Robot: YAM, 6 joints.
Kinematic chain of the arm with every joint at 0, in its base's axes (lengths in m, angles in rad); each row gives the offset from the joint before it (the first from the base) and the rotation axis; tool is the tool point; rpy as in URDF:
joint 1: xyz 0 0 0.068 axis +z
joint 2: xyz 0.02 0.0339 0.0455 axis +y
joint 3: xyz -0.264 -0.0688 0 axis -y
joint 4: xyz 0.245 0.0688 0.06 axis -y
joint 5: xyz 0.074 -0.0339 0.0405 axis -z
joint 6: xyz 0.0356 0 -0.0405 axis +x
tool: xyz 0 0 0 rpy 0 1.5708 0
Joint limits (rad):
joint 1: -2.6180..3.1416
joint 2: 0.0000..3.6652
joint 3: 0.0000..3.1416
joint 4: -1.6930..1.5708
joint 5: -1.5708..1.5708
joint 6: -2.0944..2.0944
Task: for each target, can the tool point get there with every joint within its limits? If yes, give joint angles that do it. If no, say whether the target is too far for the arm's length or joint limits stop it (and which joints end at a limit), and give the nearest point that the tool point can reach.
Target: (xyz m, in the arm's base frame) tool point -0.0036 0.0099 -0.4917
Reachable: no: joint limits stop it (at a limit: joint 2) | nearest point -0.0294 0.0808 -0.3417 | short by 0.168 m
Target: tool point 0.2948 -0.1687 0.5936
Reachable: yes | joints -0.4429 1.8779 2.6069 -0.5187 0.8208 0.0519
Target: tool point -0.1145 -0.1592 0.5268
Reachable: yes | joints 0.9964 0.5634 2.2758 -1.3518 -0.2743 -0.4441
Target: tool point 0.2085 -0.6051 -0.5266
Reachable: no: too far | nearest point 0.1529 -0.4438 -0.3052 | short by 0.280 m
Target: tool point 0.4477 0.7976 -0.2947
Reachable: no: too far | nearest point 0.2885 0.5139 -0.1463 | short by 0.358 m
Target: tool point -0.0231 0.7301 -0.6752
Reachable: no: too far | nearest point -0.0146 0.4625 -0.3102 | short by 0.453 m
